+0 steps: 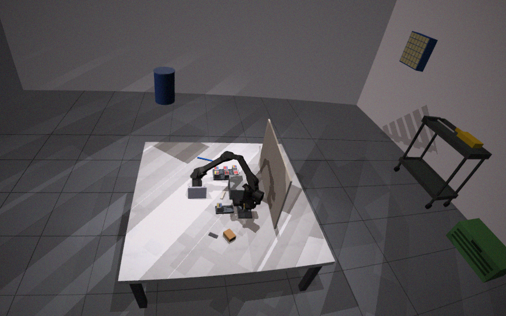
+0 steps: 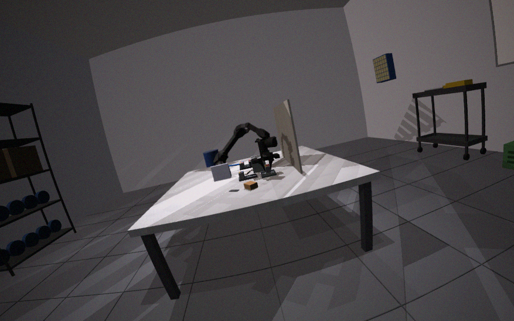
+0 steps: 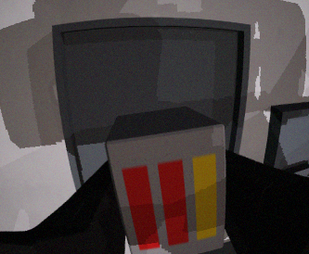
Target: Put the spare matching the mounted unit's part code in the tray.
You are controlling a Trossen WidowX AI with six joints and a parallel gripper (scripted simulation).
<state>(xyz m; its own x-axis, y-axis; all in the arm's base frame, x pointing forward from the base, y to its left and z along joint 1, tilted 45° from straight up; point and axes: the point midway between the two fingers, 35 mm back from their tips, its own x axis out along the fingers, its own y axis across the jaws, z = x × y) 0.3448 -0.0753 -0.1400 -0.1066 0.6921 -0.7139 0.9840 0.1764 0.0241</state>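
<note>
My gripper tip is now 30 mm below the spare. Also, from my gripper tip: mounted unit (60 mm behind, 200 mm to the left, 30 mm above); then orange box (110 mm behind, 220 mm to the right, 10 mm below); then holder (140 mm behind, 10 mm to the left, 20 mm below).
</note>
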